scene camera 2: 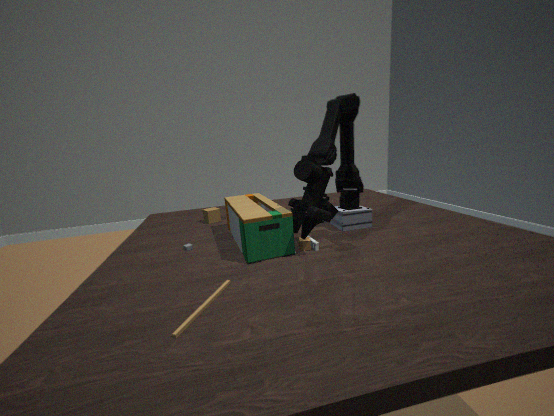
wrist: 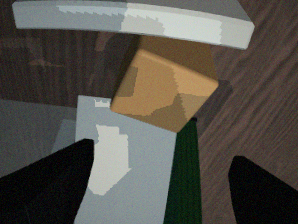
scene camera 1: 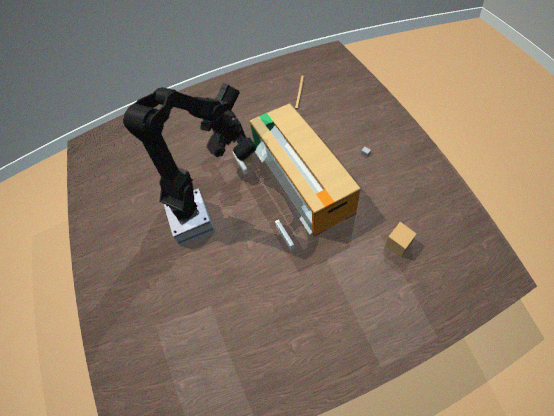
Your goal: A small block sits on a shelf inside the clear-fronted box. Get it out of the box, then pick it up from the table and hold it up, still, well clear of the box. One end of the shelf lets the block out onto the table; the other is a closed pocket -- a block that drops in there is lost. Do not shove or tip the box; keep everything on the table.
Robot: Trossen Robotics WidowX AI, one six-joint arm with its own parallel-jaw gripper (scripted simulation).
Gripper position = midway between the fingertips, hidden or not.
In view: my gripper (scene camera 2: pixel 298 236).
My gripper also shows in the wrist view (wrist: pixel 164 158) and in scene camera 1 (scene camera 1: pixel 249 145).
